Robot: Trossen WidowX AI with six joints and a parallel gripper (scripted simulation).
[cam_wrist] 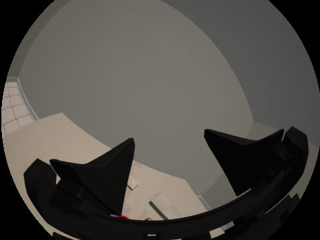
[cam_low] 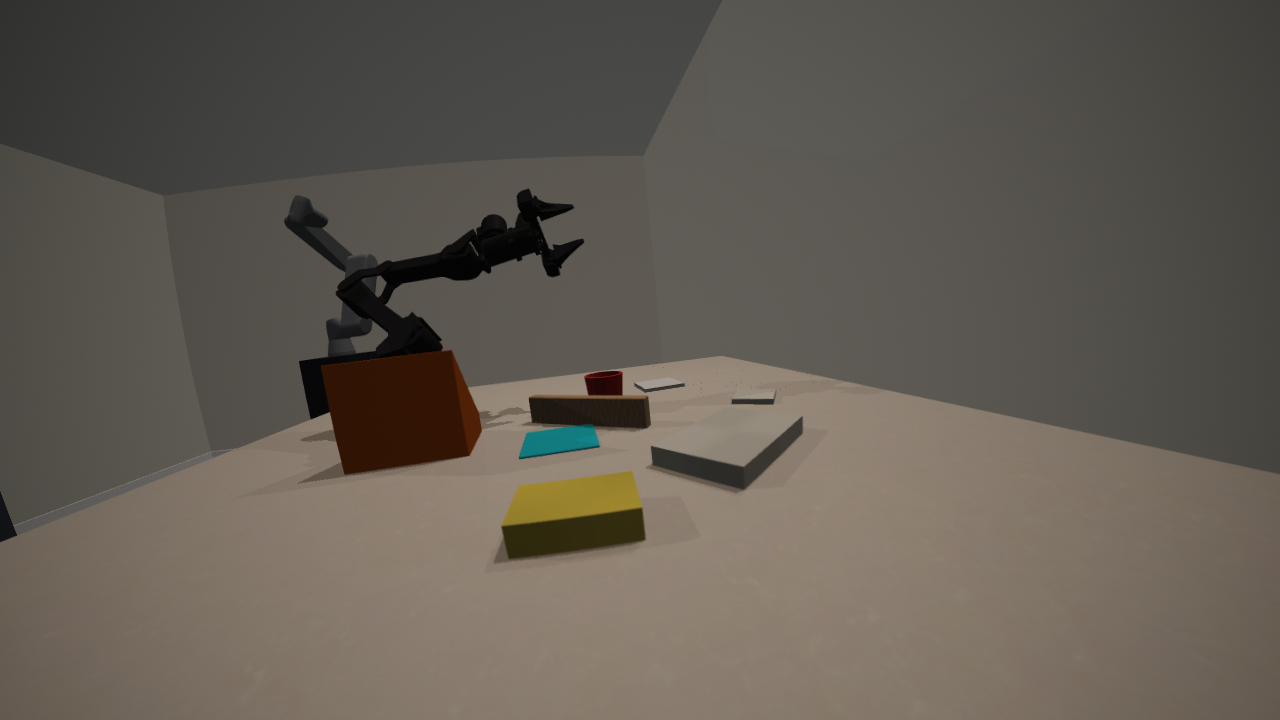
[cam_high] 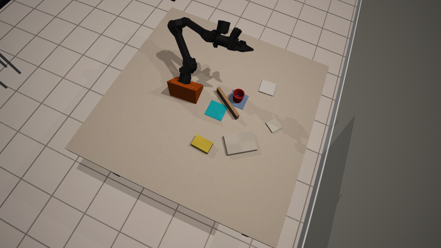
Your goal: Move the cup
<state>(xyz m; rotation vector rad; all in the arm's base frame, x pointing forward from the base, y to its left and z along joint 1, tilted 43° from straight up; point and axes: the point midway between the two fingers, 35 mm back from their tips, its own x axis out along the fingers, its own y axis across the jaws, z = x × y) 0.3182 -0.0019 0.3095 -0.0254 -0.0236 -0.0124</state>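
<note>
Right now the red cup is 350 mm below my gripper tip, 80 mm to the right of it and 20 mm ahead of it. Also, from my gripper tip: teal pad (390 mm below, 230 mm to the right, 50 mm behind); then wooden bar (370 mm below, 150 mm to the right, 20 mm behind); then blue-grey pad (390 mm below, 80 mm to the right, 20 mm ahead).
</note>
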